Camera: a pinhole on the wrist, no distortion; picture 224 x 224 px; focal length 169.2 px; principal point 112.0 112.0 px. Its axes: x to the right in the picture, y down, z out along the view. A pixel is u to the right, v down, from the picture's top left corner.
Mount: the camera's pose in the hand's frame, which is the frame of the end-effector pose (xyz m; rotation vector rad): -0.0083 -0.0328 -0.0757 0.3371 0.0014 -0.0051
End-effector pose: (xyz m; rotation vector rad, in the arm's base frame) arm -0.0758 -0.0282 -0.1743 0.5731 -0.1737 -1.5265
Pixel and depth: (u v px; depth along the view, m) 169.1 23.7 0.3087
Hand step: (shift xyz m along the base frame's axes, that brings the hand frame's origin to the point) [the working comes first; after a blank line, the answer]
In the camera's frame: 0.1042 -0.1611 0.3087

-0.3232 -0.1153 -0.0146
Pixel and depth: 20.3 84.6 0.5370
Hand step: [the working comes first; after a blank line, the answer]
In the camera's frame: -0.2910 -0.0870 0.5370

-0.4600 0.2085 0.2858
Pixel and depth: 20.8 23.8 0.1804
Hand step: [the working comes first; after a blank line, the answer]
In the camera's frame: -0.0972 -0.0940 0.1804

-0.1961 0.0974 -0.0018
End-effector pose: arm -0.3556 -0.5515 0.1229 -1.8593 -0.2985 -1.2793
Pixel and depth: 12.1 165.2 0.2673
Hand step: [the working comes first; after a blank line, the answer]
In the camera's frame: -0.1578 0.0840 0.2673

0.0349 0.2192 -0.1474
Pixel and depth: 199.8 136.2 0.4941
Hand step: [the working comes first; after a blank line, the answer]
In the camera's frame: 0.2564 0.0707 0.4941

0.3047 0.3258 0.2255
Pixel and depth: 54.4 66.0 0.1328
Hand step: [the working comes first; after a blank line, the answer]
In the camera's frame: -0.0452 -0.0361 0.1328

-0.0662 0.1101 0.0045
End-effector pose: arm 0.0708 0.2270 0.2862 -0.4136 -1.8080 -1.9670
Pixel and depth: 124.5 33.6 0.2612
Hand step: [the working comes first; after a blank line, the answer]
In the camera's frame: 0.0193 -0.1210 0.2612

-0.1360 0.1410 -0.1827
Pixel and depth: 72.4 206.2 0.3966
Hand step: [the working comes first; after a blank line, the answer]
In the camera's frame: -0.0928 0.2208 0.3966

0.0819 0.3778 0.0276
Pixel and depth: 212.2 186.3 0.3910
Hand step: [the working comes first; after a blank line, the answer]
In the camera's frame: 0.2315 0.1717 0.3910

-0.2188 0.3214 0.1463
